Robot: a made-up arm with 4 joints.
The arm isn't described. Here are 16 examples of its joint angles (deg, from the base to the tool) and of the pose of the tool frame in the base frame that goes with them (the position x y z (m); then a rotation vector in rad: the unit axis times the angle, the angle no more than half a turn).
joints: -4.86 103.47 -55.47 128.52
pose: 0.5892 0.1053 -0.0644 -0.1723 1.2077 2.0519
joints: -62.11 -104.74 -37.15 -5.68
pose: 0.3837 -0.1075 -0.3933 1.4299 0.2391 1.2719
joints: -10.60 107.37 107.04 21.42
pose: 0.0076 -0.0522 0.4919 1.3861 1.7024 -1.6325
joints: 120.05 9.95 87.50 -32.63
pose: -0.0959 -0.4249 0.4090 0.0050 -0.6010 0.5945
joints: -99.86 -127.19 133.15 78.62
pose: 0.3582 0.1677 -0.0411 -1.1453 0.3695 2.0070
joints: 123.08 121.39 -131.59 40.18
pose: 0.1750 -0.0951 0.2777 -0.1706 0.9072 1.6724
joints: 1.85 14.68 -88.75 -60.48
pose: 0.1750 -0.2816 0.5172 -0.9793 -1.2834 0.6163
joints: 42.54 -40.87 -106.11 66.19
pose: 0.5498 -0.1681 0.2236 1.6560 -1.6783 0.2827
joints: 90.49 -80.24 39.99 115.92
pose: -0.3689 -0.4011 0.2483 -0.0788 -1.5538 -1.0290
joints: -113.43 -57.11 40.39 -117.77
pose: -0.1688 0.1391 -0.0255 -2.4245 -0.5474 -1.0168
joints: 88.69 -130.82 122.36 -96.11
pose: 0.1985 -0.2460 0.5845 -1.2279 1.8127 0.3306
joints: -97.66 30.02 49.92 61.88
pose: 0.4247 -0.0945 0.1654 -1.6661 2.1802 -1.0047
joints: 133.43 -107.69 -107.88 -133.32
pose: -0.2695 -0.3016 0.0807 1.1338 0.0785 -0.0756
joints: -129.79 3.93 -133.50 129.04
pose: -0.4796 0.1414 -0.0676 0.0449 -0.0916 -2.2051
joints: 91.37 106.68 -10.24 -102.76
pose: -0.1689 -0.3532 0.4774 -0.0797 -1.5443 -0.1897
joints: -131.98 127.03 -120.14 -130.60
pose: -0.2053 -0.0983 -0.4217 0.6940 -1.8020 -1.6597
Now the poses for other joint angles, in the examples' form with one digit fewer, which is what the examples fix.
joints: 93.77 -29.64 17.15 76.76
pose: -0.237 -0.389 0.103 0.464 -1.346 -0.801
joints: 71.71 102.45 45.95 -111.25
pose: 0.215 -0.299 0.517 0.587 -1.414 0.620
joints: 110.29 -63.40 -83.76 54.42
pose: 0.146 -0.293 0.705 0.805 -2.327 1.451
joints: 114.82 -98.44 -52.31 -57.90
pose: -0.467 0.009 0.530 1.792 1.029 -1.639
